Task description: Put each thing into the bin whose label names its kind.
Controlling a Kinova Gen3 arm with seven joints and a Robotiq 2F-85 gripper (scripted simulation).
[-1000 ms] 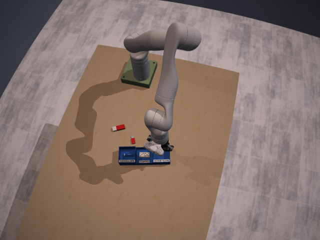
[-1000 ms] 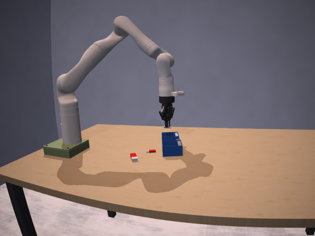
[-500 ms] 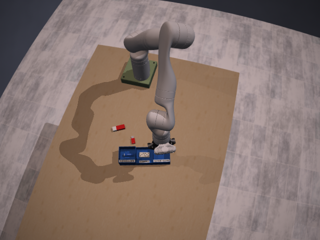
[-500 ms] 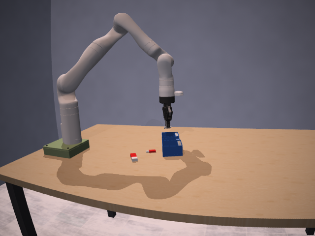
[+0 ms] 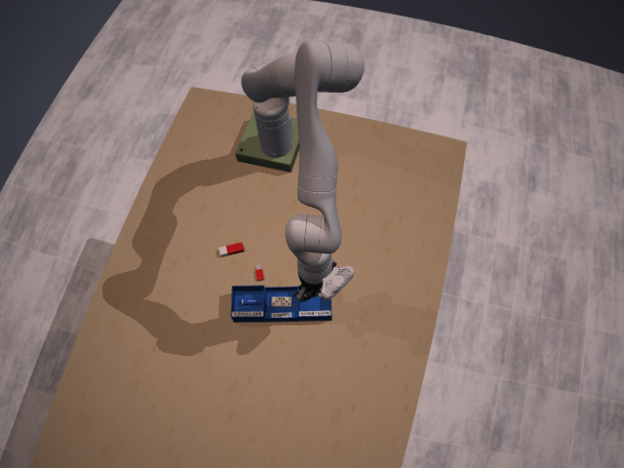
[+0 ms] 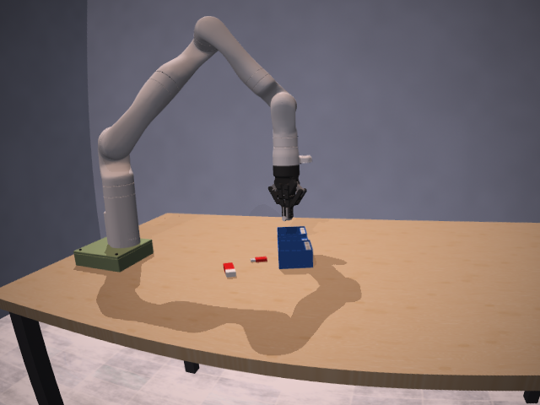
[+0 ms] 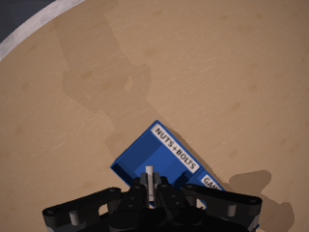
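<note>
The blue bin row is 50 mm ahead of my hand, 70 mm to the right of it and 70 mm below it. From my hand the other things lie so: blue battery (80 mm ahead, 150 mm to the right, 80 mm below); white domino (40 mm ahead, 80 mm to the right, 80 mm below); grey bolt (10 mm to the right, 10 mm below).
</note>
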